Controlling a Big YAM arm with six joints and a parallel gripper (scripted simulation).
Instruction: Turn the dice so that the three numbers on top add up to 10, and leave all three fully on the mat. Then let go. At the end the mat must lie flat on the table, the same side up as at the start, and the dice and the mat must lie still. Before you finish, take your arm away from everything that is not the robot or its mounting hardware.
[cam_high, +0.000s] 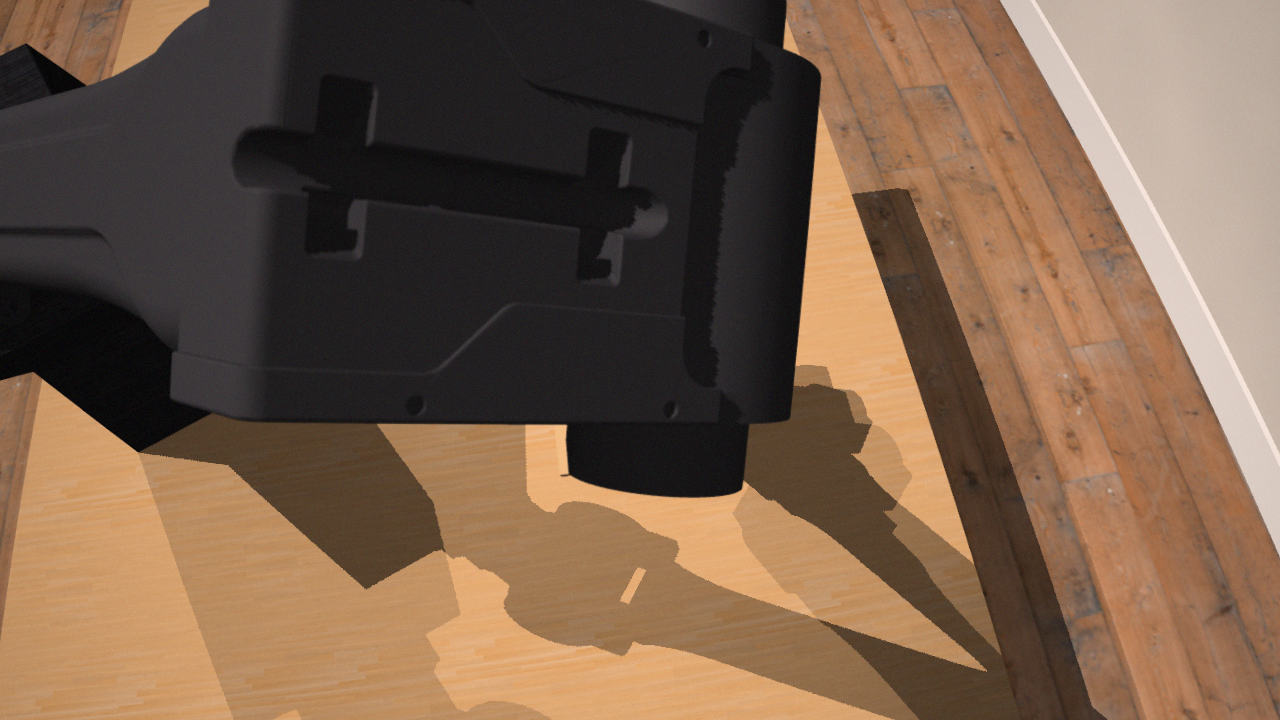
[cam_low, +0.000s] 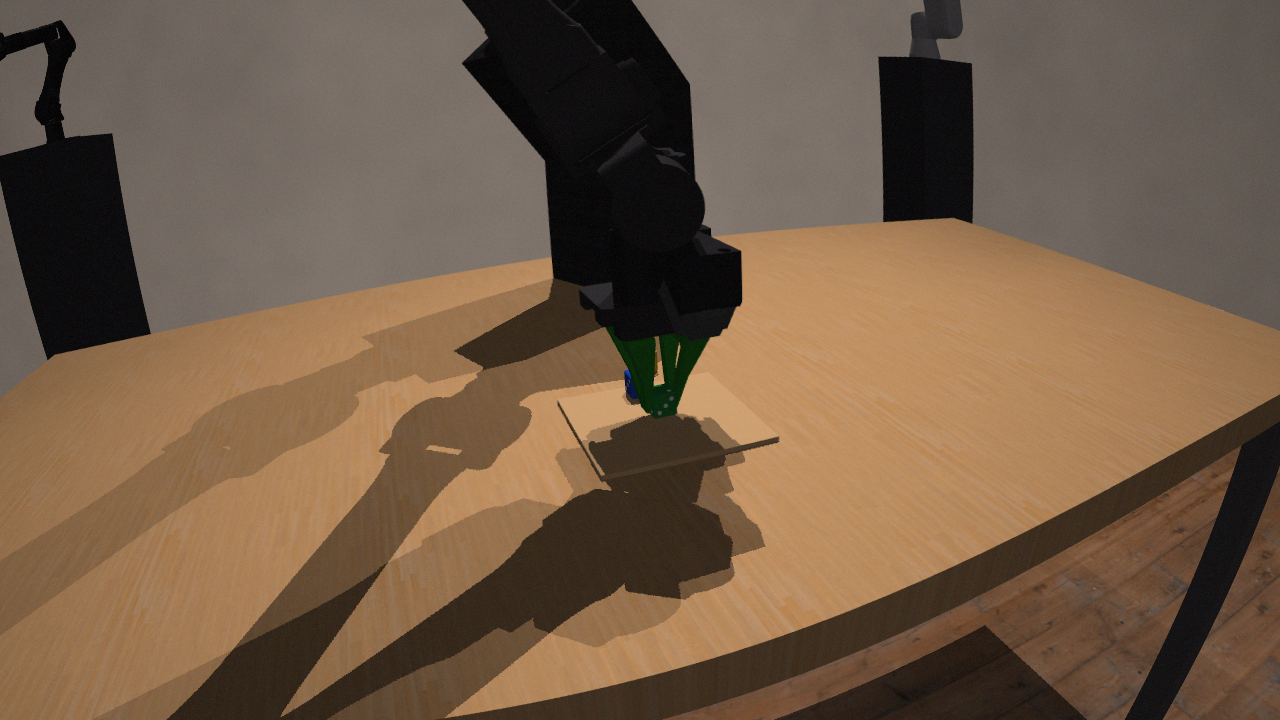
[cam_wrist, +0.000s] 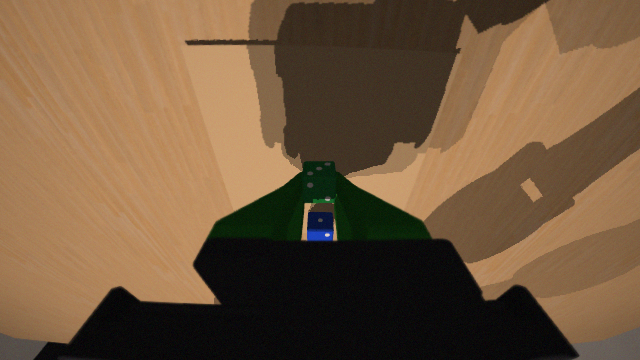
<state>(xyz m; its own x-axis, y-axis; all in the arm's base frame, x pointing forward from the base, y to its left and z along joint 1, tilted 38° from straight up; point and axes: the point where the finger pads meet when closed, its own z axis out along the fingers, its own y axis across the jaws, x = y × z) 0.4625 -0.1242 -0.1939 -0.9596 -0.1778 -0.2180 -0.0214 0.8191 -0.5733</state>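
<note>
The green die lies right at my hand. Also, from my hand: blue die (50 mm behind); then tan mat (10 mm ahead, 20 mm below); then yellow die (100 mm behind, 20 mm to the left, 10 mm below).
</note>
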